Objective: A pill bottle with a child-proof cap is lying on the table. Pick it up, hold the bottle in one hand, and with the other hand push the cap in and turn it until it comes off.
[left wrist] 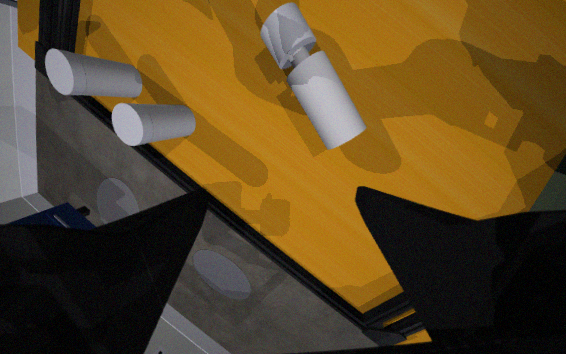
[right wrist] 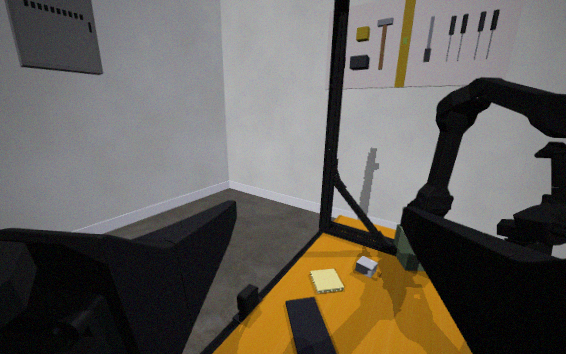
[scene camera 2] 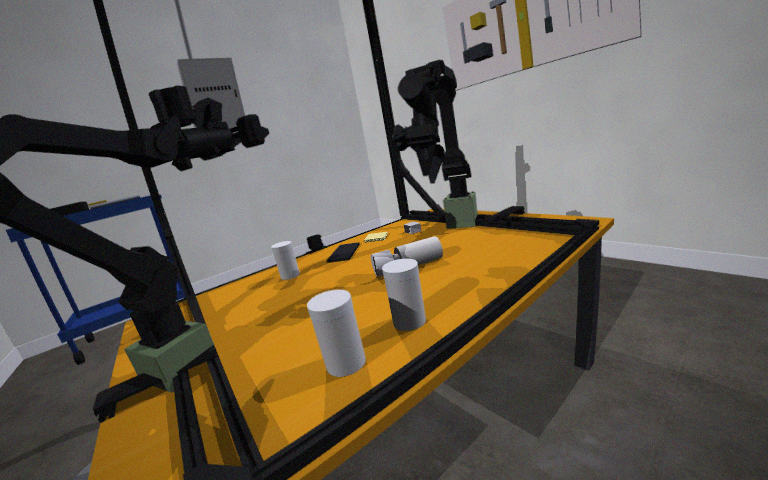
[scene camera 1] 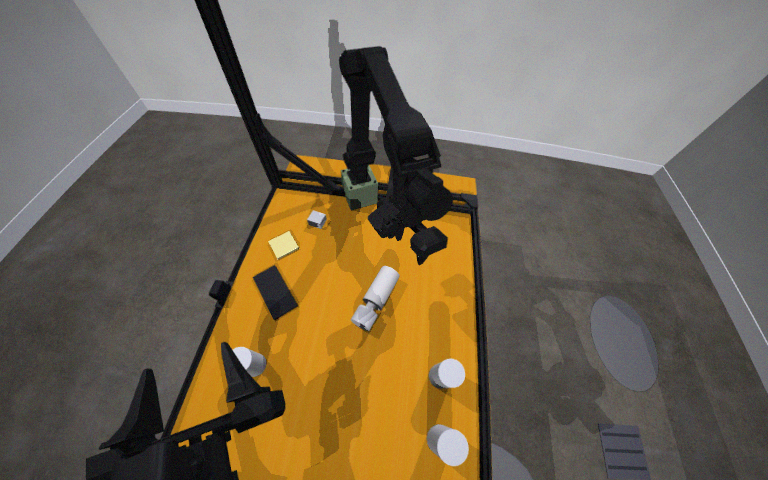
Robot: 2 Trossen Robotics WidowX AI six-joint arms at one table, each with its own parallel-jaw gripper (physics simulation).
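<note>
The white pill bottle (scene camera 1: 381, 285) (scene camera 2: 421, 250) (left wrist: 327, 102) lies on its side on the orange table. Its wide white cap (scene camera 1: 365, 317) (scene camera 2: 381, 263) (left wrist: 287, 32) is at one end, joined to the body by a narrower neck. In scene camera 1 the cap end points down and to the left. My left gripper (scene camera 1: 408, 249) (left wrist: 283, 195) is open and empty, above the table near the bottle's base end, apart from the bottle. My right gripper (scene camera 1: 185, 357) (right wrist: 318, 211) is open and empty, high up at the lower left in scene camera 1, far from the bottle.
Upright white cylinders (scene camera 1: 451, 373) (scene camera 1: 447, 446) (scene camera 1: 249, 361) stand near the table's side edges. A dark flat block (scene camera 1: 275, 292) (right wrist: 310, 325), a yellow pad (scene camera 1: 283, 244) (right wrist: 327, 281) and a small white box (scene camera 1: 316, 219) (right wrist: 366, 266) lie left of the bottle in scene camera 1.
</note>
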